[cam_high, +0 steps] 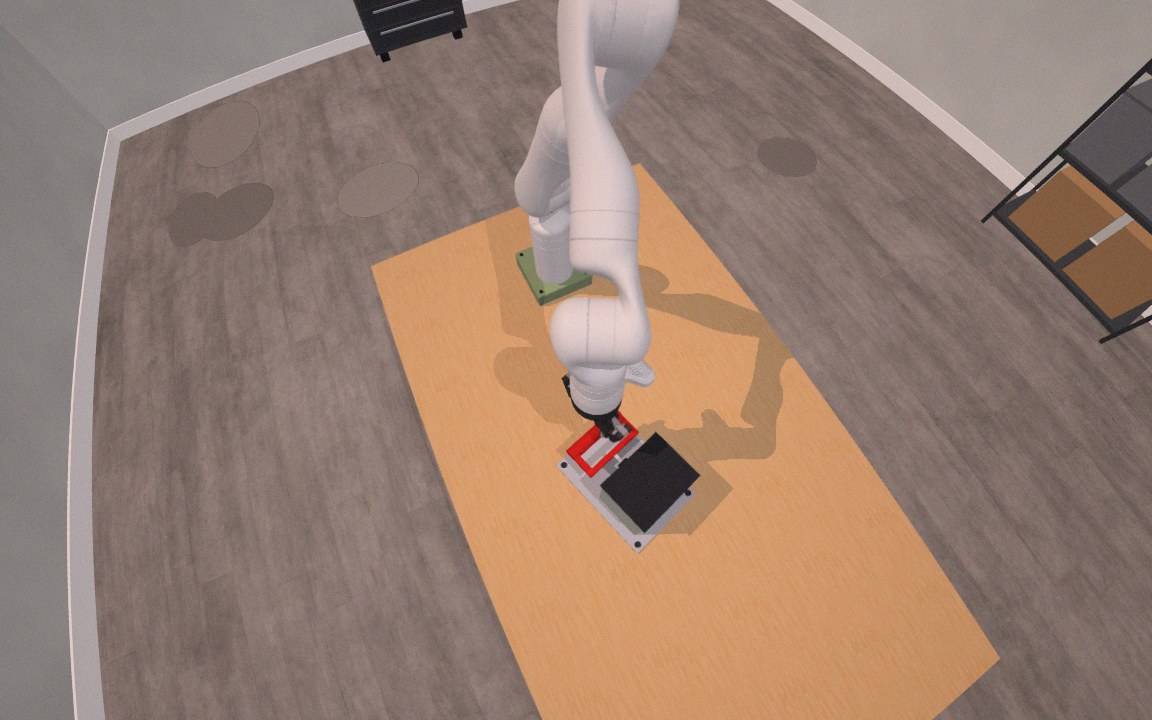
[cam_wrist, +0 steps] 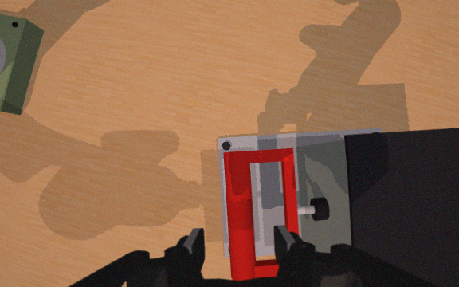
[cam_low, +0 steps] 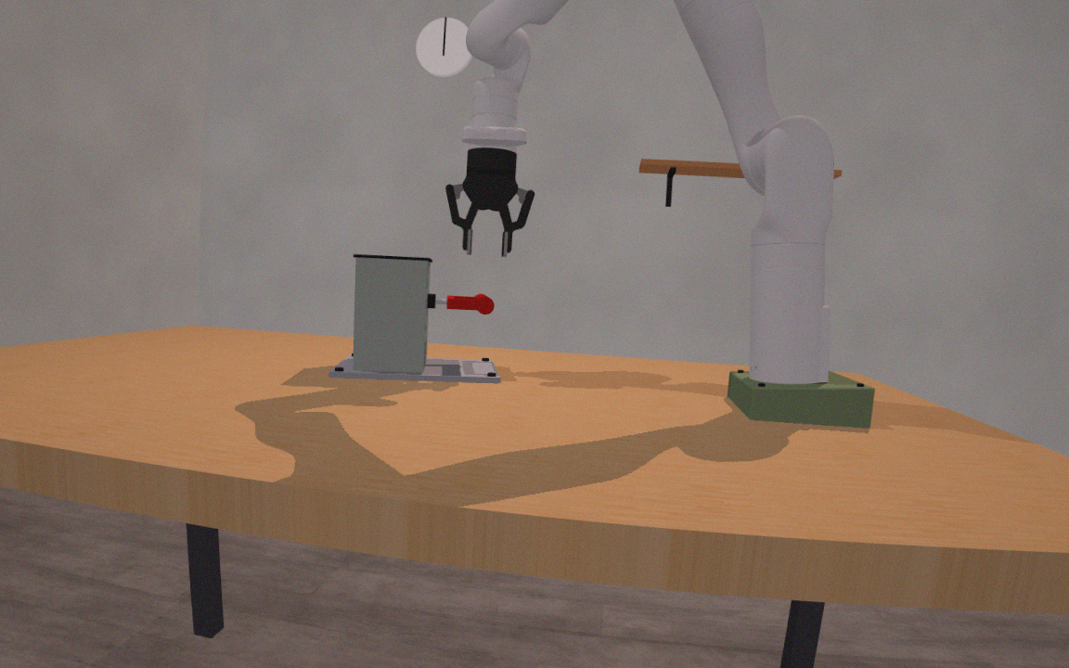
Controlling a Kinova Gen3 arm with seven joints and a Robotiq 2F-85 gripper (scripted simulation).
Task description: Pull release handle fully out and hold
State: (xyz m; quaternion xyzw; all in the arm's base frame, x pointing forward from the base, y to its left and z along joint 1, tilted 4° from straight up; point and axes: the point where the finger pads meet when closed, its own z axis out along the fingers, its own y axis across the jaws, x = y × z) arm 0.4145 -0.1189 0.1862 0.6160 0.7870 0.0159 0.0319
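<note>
Now: the red release handle 90 mm below my hand, 50 mm ahead of it and 10 mm to the left of it. Also, from my hand: baseplate 190 mm below, 90 mm ahead, 30 mm to the left.
</note>
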